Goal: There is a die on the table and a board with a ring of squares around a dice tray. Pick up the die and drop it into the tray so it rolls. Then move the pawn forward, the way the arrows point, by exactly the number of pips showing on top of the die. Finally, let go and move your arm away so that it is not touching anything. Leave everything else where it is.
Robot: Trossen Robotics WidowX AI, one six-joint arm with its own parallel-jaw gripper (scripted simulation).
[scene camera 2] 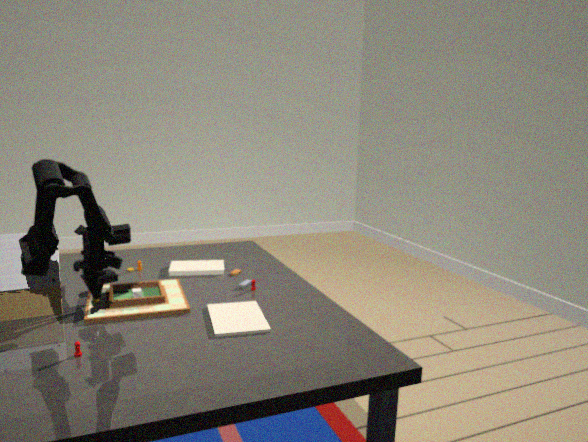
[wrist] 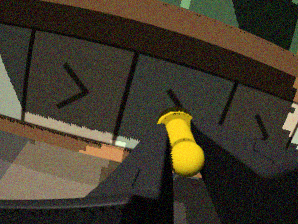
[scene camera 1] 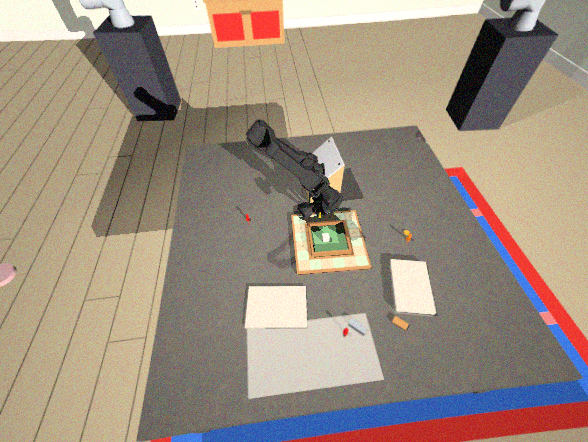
Labels:
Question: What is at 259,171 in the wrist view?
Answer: The gripper.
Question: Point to a yellow pawn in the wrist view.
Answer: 186,158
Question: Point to a green dice tray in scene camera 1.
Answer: At 337,241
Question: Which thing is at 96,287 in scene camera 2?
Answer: The gripper.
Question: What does the gripper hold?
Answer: A yellow pawn.

